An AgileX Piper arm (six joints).
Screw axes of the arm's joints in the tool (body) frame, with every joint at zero. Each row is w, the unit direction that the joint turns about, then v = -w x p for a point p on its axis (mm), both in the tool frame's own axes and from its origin. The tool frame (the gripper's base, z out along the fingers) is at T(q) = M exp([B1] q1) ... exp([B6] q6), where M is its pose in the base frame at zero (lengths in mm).
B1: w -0.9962 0 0.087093 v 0 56.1 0
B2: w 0 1 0 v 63.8 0 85
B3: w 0 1 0 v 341.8 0 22
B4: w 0 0 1 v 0 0 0
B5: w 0 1 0 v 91 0 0
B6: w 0 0 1 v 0 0 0
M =
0.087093 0 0.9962 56.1
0 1 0 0
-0.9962 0 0.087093 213.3
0 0 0 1
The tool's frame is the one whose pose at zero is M.
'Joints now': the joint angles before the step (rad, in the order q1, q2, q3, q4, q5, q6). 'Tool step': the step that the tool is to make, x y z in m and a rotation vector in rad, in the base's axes. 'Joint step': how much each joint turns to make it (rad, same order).
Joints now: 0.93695, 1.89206, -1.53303, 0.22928, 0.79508, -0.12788
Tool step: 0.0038, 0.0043, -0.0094, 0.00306, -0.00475, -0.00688
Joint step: -0.00013, 0.02544, 0.00017, 0.00013, -0.03169, -0.00024
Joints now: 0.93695, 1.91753, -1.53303, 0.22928, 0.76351, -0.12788
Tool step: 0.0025, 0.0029, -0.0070, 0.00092, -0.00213, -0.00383
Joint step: -0.00009, 0.01843, 0.00027, 0.00097, -0.02105, -0.00131
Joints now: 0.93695, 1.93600, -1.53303, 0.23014, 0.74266, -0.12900
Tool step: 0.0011, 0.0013, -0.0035, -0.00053, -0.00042, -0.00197
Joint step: 0.00006, 0.00890, 0.00030, 0.00000, -0.00927, 0.00003
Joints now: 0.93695, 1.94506, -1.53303, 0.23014, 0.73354, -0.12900
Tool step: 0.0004, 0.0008, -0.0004, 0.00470, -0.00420, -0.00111
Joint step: 0.00065, 0.00192, -0.00025, 0.00000, -0.00816, -0.00001
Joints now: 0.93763, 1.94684, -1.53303, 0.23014, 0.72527, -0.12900
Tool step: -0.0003, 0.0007, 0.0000, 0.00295, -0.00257, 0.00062
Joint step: 0.00170, 0.00048, -0.00005, -0.00009, -0.00448, 0.00017
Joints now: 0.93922, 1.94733, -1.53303, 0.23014, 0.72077, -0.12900
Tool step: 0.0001, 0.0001, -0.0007, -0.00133, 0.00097, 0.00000
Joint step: -0.00006, 0.00149, 0.00022, 0.00005, -0.00004, -0.00010
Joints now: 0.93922, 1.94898, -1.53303, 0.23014, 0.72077, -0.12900
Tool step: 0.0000, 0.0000, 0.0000, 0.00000, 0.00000, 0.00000
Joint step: 0.00000, 0.00000, 0.00000, 0.00000, 0.00000, 0.00000
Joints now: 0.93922, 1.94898, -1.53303, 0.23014, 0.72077, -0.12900
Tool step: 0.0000, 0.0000, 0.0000, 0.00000, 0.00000, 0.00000
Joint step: 0.00000, 0.00000, 0.00000, 0.00000, 0.00000, 0.00000
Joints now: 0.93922, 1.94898, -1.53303, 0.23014, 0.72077, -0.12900
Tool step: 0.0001, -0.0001, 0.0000, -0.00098, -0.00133, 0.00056
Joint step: -0.00010, -0.00007, 0.00001, -0.00169, 0.00008, -0.00011
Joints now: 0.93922, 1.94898, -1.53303, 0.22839, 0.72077, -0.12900
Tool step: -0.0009, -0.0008, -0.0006, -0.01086, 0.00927, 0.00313
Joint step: 0.00008, -0.00012, 0.00007, -0.00007, 0.01465, 0.00012
